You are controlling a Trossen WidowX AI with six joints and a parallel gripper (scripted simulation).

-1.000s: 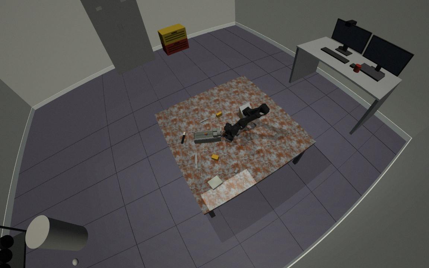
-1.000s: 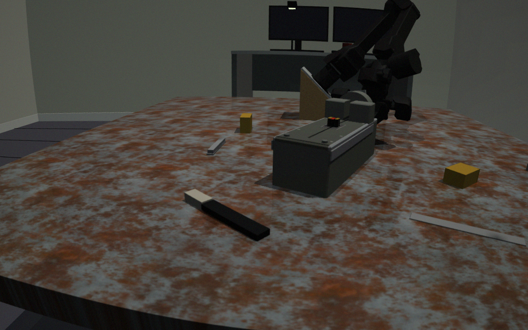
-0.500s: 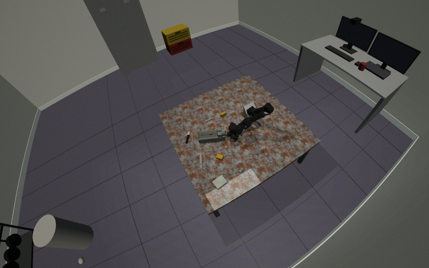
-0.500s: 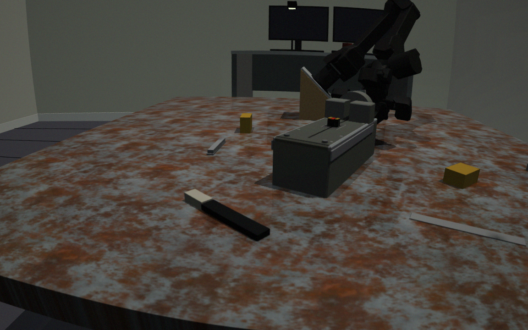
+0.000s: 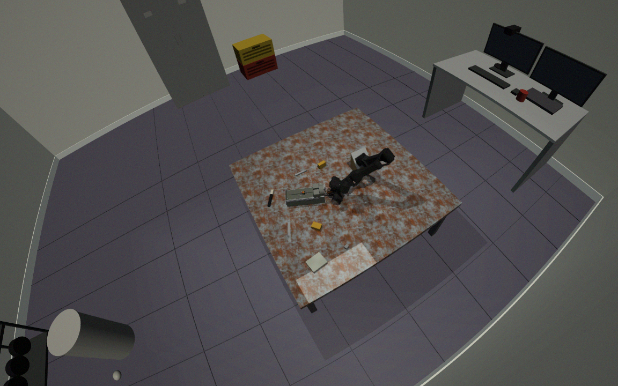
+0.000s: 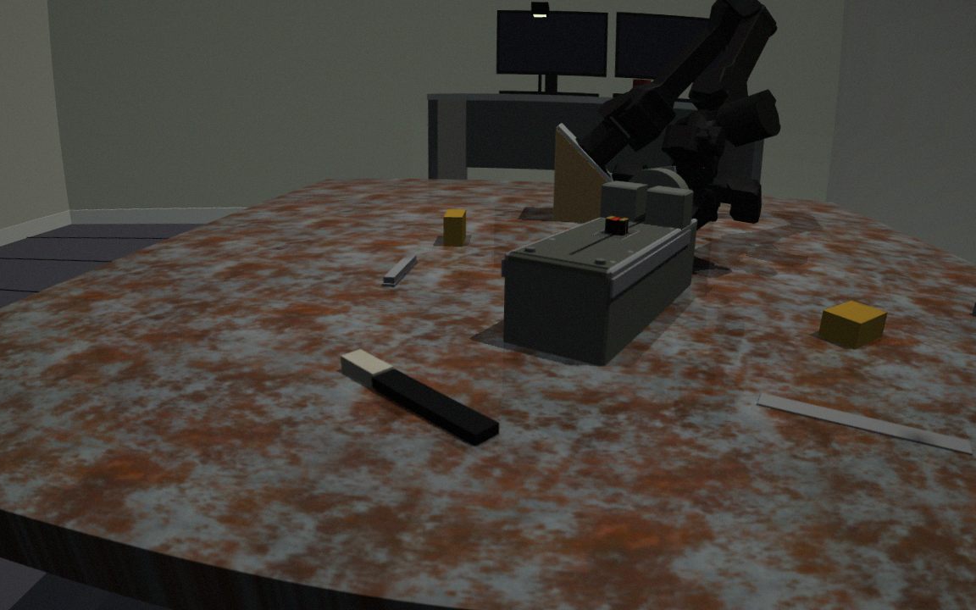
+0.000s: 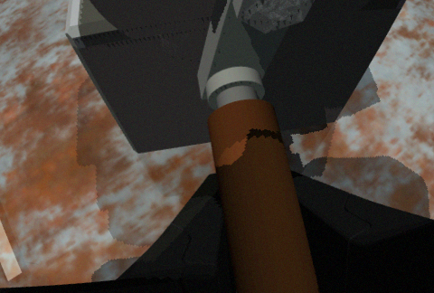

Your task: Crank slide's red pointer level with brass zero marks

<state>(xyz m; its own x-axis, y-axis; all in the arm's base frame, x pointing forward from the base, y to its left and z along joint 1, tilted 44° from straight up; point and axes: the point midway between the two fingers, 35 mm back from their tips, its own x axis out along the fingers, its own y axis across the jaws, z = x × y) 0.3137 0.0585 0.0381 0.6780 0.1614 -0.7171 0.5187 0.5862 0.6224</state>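
My gripper tip is now 1 cm past the brown crank handle, 1 cm to the right of it and 3 cm below it. The rest, counted from my gripper tip: red pointer (14 cm ahead, 9 cm to the right, 5 cm above); small grey bar (3 cm ahead, 31 cm to the right, 3 cm below); grey strip (36 cm ahead, 6 cm to the left, 3 cm below).
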